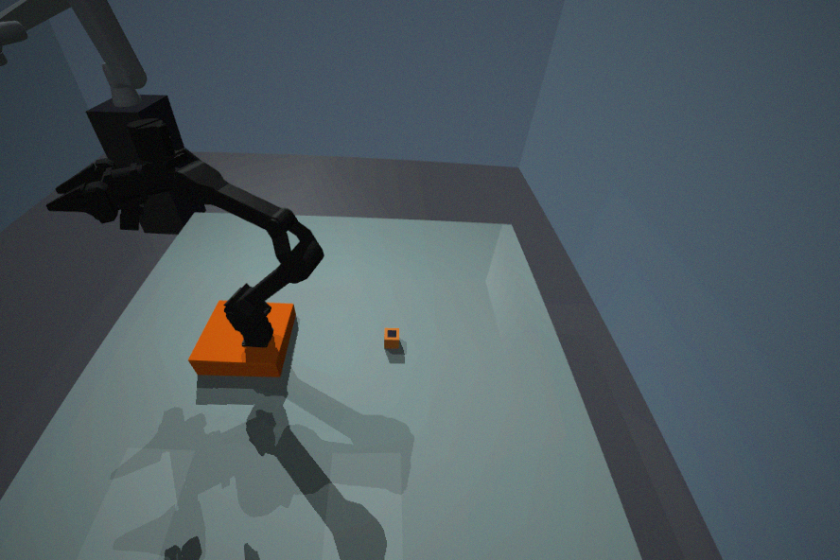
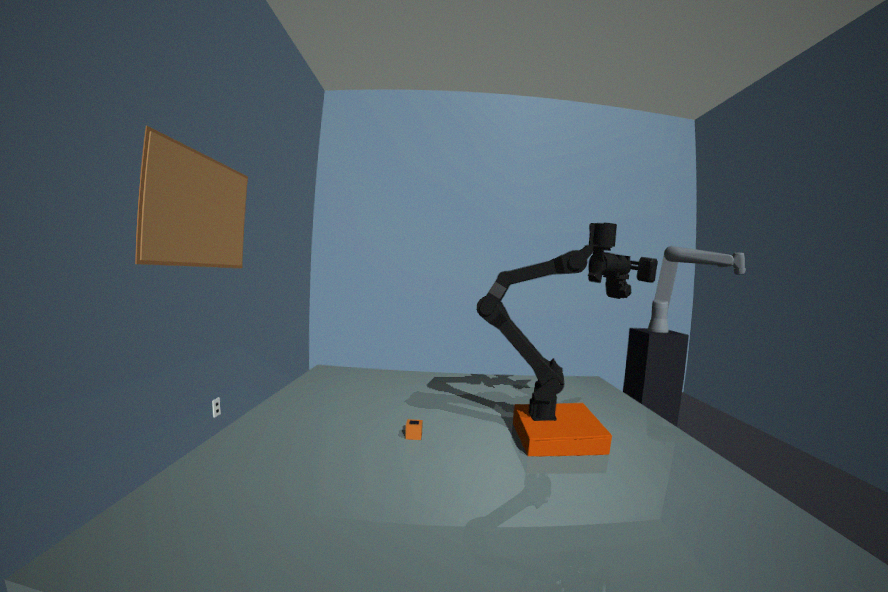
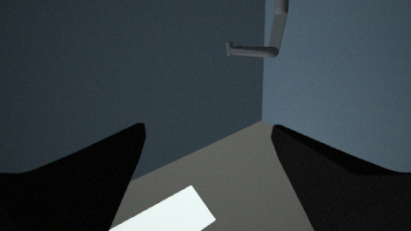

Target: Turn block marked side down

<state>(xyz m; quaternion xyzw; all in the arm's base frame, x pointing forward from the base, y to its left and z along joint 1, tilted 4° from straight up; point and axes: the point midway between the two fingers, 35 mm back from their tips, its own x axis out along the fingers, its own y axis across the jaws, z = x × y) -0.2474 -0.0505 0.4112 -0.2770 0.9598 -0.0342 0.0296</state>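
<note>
Right now my gripper tip is 610 mm short of the orange block, 90 mm to the right of it and 450 mm above it.
</note>
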